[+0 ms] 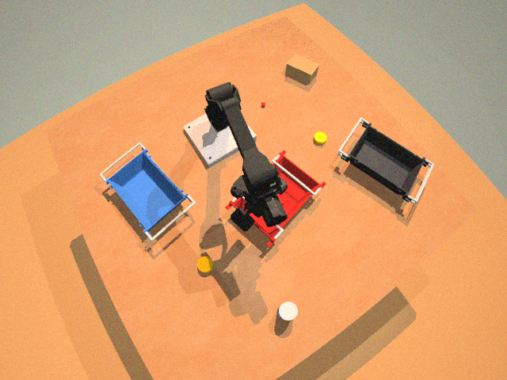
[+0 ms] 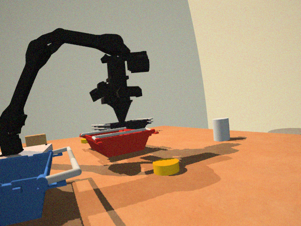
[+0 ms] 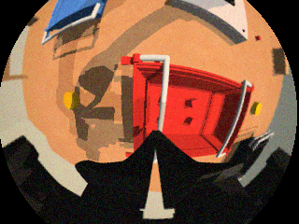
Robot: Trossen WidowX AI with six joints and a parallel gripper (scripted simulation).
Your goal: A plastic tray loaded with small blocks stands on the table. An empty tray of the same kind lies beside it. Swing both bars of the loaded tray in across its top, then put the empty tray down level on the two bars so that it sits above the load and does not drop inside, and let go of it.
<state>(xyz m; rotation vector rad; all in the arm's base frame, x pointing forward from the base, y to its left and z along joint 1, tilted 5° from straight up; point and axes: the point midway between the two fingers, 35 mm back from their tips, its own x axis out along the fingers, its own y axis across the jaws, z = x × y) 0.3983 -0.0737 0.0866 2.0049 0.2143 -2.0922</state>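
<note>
The blue tray is 280 mm to the right of my gripper tip, 280 mm behind it and 40 mm below it. Round my gripper tip: tan box 530 mm to the left, 470 mm behind, 60 mm below; red cube 400 mm behind, 280 mm to the left, 80 mm below.
</note>
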